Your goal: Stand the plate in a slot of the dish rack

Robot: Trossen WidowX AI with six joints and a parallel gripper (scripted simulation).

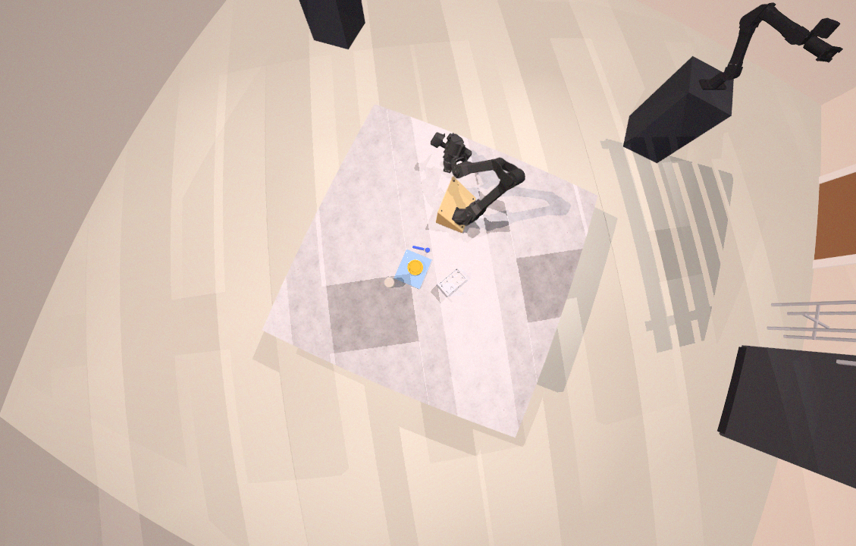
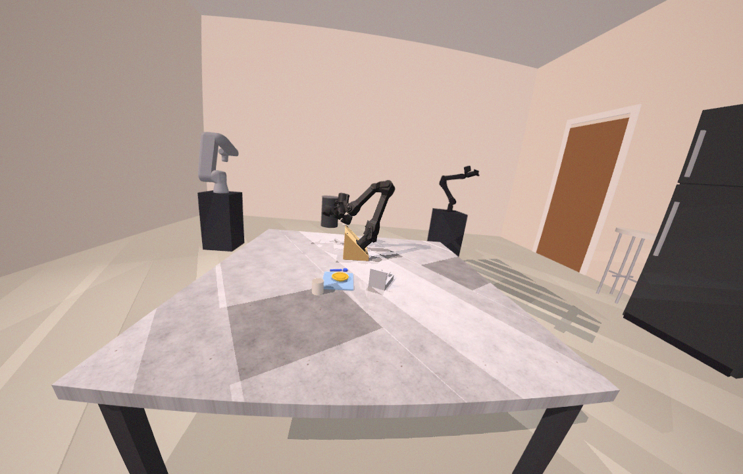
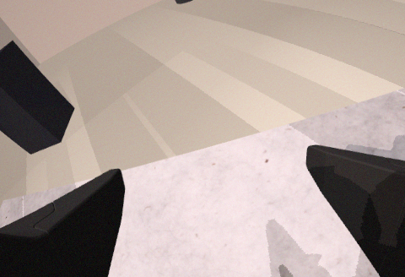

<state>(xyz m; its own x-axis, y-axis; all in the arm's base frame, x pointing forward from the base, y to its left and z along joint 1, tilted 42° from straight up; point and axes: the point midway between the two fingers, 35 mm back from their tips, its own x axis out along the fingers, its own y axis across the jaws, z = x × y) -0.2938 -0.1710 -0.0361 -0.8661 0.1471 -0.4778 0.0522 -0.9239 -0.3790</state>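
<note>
Right now my gripper tip is 610 mm short of the yellow plate, 60 mm to the right of it and 130 mm above it. From my gripper tip the other things lie so: light blue mat (620 mm ahead, 50 mm to the left, 140 mm below); dish rack (610 mm ahead, 240 mm to the left, 120 mm below); blue spoon (510 mm ahead, 60 mm to the left, 140 mm below).
</note>
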